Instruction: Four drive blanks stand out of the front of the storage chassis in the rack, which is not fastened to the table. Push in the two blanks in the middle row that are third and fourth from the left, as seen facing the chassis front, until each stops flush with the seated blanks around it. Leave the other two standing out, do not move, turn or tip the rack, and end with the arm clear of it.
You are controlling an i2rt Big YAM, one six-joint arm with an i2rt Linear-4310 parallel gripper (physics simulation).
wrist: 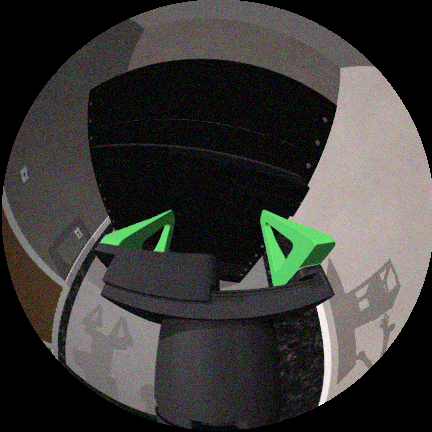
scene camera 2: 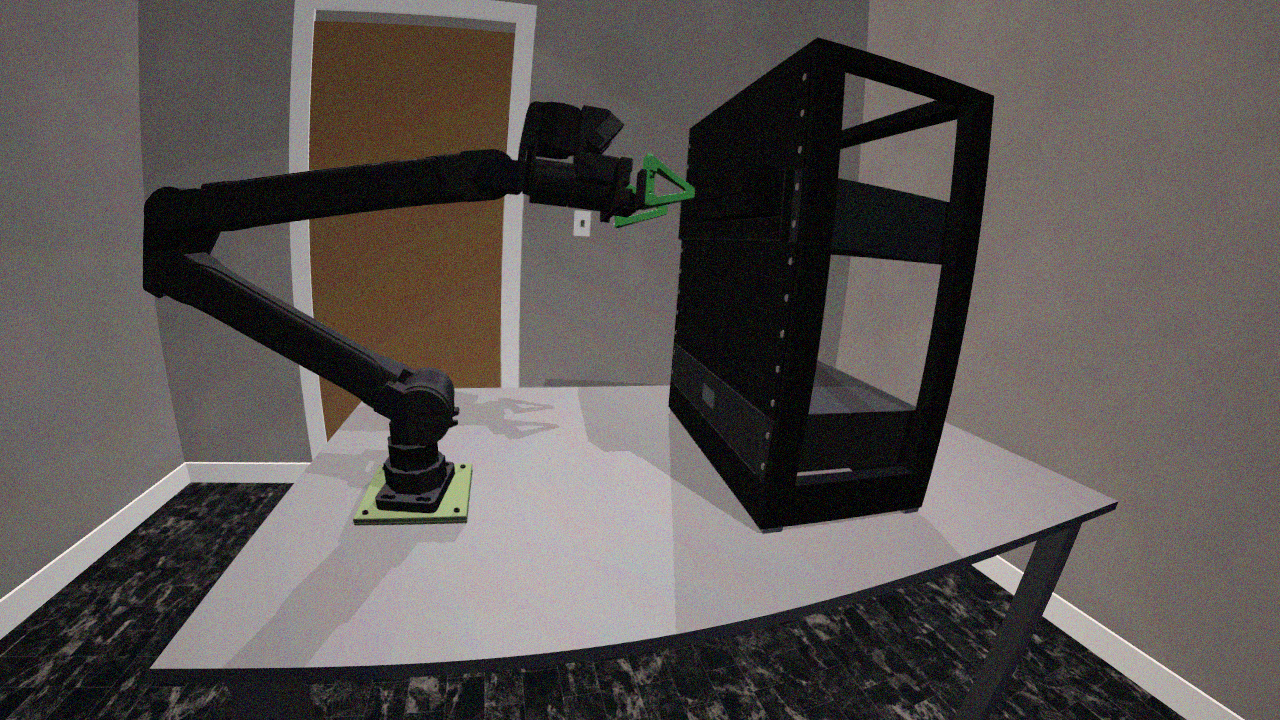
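Pixels of known places: gripper, fingertip midpoint: [wrist: 217,214] [scene camera 2: 679,202]; arm's base, link origin: [scene camera 2: 418,489].
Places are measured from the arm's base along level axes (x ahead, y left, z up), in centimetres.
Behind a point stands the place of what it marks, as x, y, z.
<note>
The black rack [scene camera 2: 812,295] @(49.8, -8.7, 31.1) [wrist: 316,131] @(47.4, -6.1, 54.3) stands upright on the table. Its dark storage chassis [scene camera 2: 895,222] @(63.4, -4.6, 41.7) [wrist: 200,135] @(45.9, 11.7, 48.0) is mounted in the upper half and shows through the open side in the scene view. The chassis front is nearly black in both views. I cannot make out single drive blanks, their rows or which stand out. My gripper [scene camera 2: 680,201] @(35.9, 5.9, 41.7) [wrist: 217,214] @(35.9, 5.9, 41.7) is open and empty, its two green fingers wide apart and pointing at the rack front. In the scene view the near fingertip overlaps the rack's front edge at chassis height; whether it touches cannot be told.
The table [scene camera 2: 554,573] @(20.7, -15.8, -1.2) carries the arm's green base plate [scene camera 2: 411,514] @(1.1, -6.5, -0.2) left of the rack. A grey unit [scene camera 2: 733,410] @(46.5, 5.0, 11.8) fills the bottom of the rack. A brown door [scene camera 2: 411,98] and a wall plate [scene camera 2: 581,223] are behind. Walls stand behind and to the right.
</note>
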